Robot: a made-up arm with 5 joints. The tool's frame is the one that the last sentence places.
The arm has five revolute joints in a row. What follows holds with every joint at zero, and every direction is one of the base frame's.
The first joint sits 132.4 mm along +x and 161.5 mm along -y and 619 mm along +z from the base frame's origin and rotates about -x.
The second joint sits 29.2 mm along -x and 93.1 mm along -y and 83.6 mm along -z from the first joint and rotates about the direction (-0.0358, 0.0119, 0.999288).
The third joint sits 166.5 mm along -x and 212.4 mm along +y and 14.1 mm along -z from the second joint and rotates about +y.
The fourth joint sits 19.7 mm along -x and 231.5 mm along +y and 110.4 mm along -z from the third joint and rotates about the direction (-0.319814, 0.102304, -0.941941).
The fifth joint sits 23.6 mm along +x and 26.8 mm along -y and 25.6 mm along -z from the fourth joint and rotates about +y.
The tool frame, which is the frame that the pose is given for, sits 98 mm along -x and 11 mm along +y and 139.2 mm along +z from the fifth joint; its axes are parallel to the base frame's.
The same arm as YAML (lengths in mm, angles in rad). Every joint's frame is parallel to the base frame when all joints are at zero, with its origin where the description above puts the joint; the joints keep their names.
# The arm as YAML. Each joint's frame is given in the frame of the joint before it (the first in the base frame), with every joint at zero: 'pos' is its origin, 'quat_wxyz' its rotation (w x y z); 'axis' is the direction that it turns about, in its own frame. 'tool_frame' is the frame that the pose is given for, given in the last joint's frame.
length_unit: mm
angle_unit: rad
joints:
  - joint: joint 1
    pos: [132.4, -161.5, 619.0]
    quat_wxyz: [1.0, 0.0, 0.0, 0.0]
    axis: "-x"
  - joint: joint 2
    pos: [-29.2, -93.1, -83.6]
    quat_wxyz: [1.0, 0.0, 0.0, 0.0]
    axis: [-0.0358, 0.0119, 0.999288]
  - joint: joint 3
    pos: [-166.5, 212.4, -14.1]
    quat_wxyz: [1.0, 0.0, 0.0, 0.0]
    axis: "+y"
  - joint: joint 4
    pos: [-19.7, 231.5, -110.4]
    quat_wxyz: [1.0, 0.0, 0.0, 0.0]
    axis: [-0.319814, 0.102304, -0.941941]
  - joint: joint 5
    pos: [23.6, -26.8, -25.6]
    quat_wxyz: [1.0, 0.0, 0.0, 0.0]
    axis: "+y"
tool_frame:
  pos: [-98.0, 11.0, 139.2]
  quat_wxyz: [1.0, 0.0, 0.0, 0.0]

